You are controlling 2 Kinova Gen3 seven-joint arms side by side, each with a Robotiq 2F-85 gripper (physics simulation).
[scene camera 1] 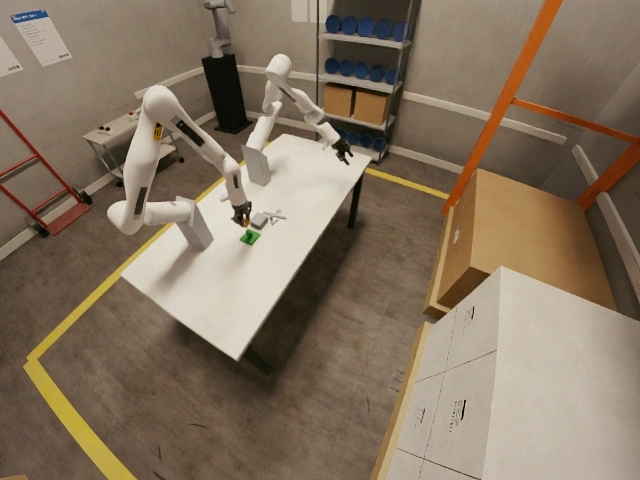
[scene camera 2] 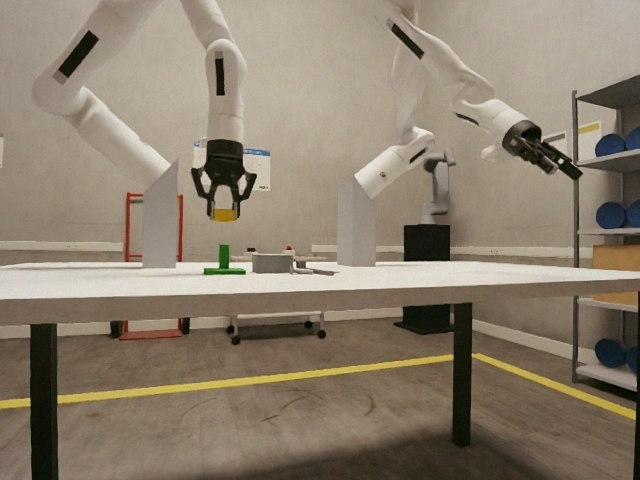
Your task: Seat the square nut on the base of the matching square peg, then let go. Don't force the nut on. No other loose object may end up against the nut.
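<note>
The yellow square nut (scene camera 1: 247, 222) (scene camera 2: 224, 215) is held between the fingertips of my right gripper (scene camera 1: 244, 221) (scene camera 2: 224, 212), which points down and is shut on it. The nut hangs in the air, apart from the green square peg (scene camera 1: 249, 234) (scene camera 2: 224, 255). In scene camera 2 it appears roughly in line above the peg's top. The peg stands upright on its flat green base (scene camera 1: 253, 240) (scene camera 2: 211, 271) on the table. The nut's hole is hidden in both views. My left gripper (scene camera 1: 349, 159) (scene camera 2: 565, 172) is open and empty, high above the far right part of the table.
A grey block (scene camera 1: 258, 221) (scene camera 2: 272, 263) lies close to the right of the green base on the white table (scene camera 1: 217, 294) (scene camera 2: 129, 286). Several small grey pieces (scene camera 1: 275, 215) lie just beyond it. The two arm mounts stand along the table's back edge.
</note>
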